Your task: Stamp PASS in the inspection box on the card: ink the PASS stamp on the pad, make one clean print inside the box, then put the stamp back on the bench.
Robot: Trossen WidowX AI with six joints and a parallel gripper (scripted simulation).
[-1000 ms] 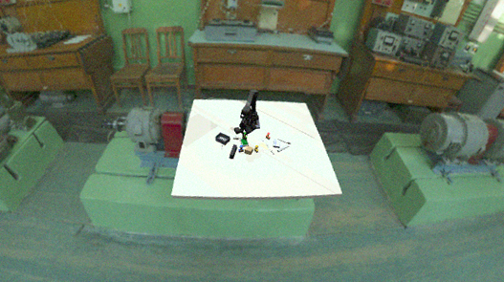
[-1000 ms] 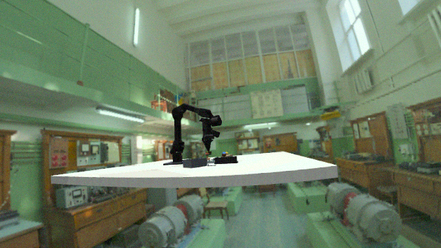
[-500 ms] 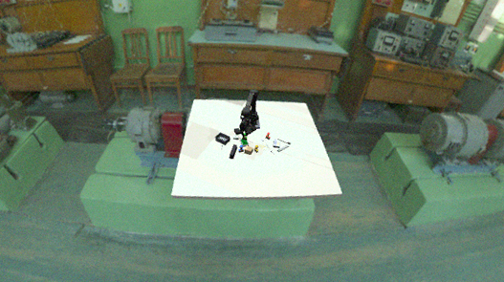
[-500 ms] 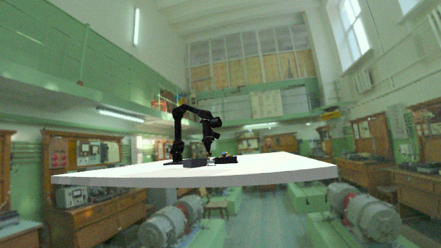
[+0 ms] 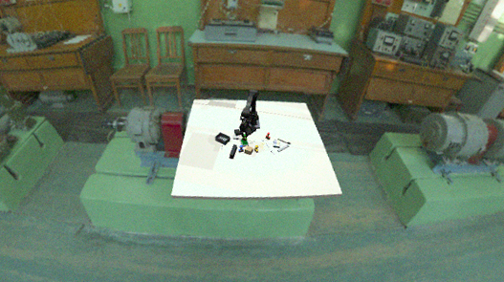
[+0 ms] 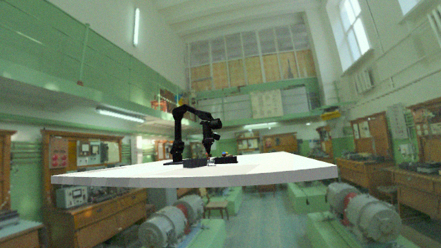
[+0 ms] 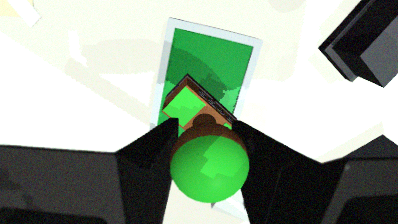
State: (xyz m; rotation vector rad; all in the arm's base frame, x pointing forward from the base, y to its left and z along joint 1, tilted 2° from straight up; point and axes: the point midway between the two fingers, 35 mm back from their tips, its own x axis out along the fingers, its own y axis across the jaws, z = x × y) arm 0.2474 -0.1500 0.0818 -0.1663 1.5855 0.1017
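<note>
Right now the green ink pad is 6 cm below my gripper tip. The rest, counted from my gripper tip: black bar (12 cm to the right, 10 cm ahead, 5 cm below); green stamp (right at my gripper tip); tan block (12 cm ahead, 4 cm below, 1 cm to the left).
</note>
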